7 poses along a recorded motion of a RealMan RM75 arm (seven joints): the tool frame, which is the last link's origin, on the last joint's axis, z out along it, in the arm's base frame.
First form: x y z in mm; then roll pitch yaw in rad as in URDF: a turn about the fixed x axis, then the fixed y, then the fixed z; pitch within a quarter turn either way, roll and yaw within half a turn.
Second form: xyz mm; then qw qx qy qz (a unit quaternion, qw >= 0). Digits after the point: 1 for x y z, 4 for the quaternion.
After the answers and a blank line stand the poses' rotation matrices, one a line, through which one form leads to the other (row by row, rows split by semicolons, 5 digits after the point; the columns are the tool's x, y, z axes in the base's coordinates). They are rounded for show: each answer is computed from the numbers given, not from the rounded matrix.
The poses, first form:
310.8 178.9 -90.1 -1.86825 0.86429 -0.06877
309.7 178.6 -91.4 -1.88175 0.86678 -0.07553
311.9 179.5 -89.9 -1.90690 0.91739 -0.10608
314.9 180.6 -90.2 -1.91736 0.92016 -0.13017
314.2 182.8 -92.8 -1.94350 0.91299 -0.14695
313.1 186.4 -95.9 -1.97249 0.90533 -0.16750
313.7 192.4 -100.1 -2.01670 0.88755 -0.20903
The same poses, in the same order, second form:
310.8 178.9 -90.1 0.5511 -0.7212 0.2740 0.3180
309.7 178.6 -91.4 0.5471 -0.7235 0.2749 0.3189
311.9 179.5 -89.9 0.5374 -0.7165 0.2947 0.3330
314.9 180.6 -90.2 0.5374 -0.7152 0.3023 0.3291
314.2 182.8 -92.8 0.5315 -0.7211 0.3023 0.3259
313.1 186.4 -95.9 0.5250 -0.7271 0.3032 0.3220
313.7 192.4 -100.1 0.5169 -0.7360 0.3074 0.3110

0.64765 -0.74565 -0.15671; -0.04461 -0.24242 0.96914; -0.76063 -0.62067 -0.19027
0.64544 -0.74671 -0.16072; -0.04884 -0.25033 0.96693; -0.76225 -0.61624 -0.19805
0.60448 -0.78030 -0.16045; -0.06436 -0.24859 0.96647; -0.79402 -0.57388 -0.20049
0.60057 -0.78615 -0.14590; -0.07862 -0.23965 0.96767; -0.79570 -0.56968 -0.20573
0.60479 -0.78238 -0.14868; -0.08952 -0.25230 0.96350; -0.79134 -0.56941 -0.22263
0.60878 -0.77906 -0.14980; -0.10294 -0.26480 0.95879; -0.78663 -0.56828 -0.24140
0.61757 -0.77396 -0.13996; -0.13100 -0.27669 0.95199; -0.77553 -0.56958 -0.27227

